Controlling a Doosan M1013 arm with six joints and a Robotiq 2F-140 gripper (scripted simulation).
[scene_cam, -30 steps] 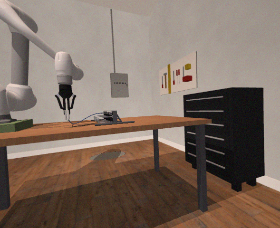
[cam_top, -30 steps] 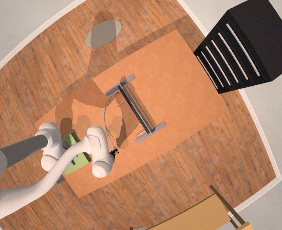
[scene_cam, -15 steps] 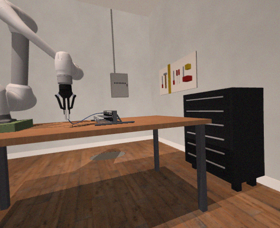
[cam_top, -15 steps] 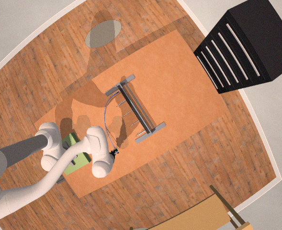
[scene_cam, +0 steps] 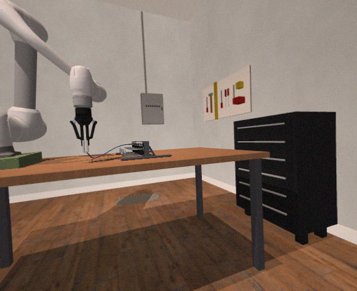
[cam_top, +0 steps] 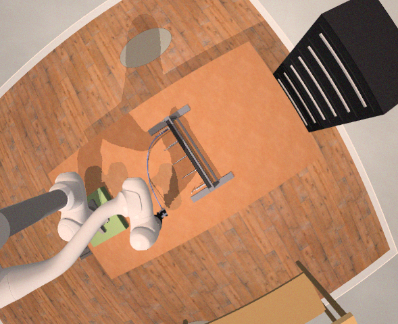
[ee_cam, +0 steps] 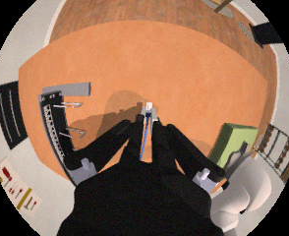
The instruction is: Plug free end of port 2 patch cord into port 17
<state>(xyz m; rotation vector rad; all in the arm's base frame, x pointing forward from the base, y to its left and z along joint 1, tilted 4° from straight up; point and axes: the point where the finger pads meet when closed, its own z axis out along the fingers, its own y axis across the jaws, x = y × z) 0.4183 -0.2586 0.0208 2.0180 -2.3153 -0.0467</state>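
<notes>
The pale plug lies 1 cm to the right of my hand and 3 cm below it.
</notes>
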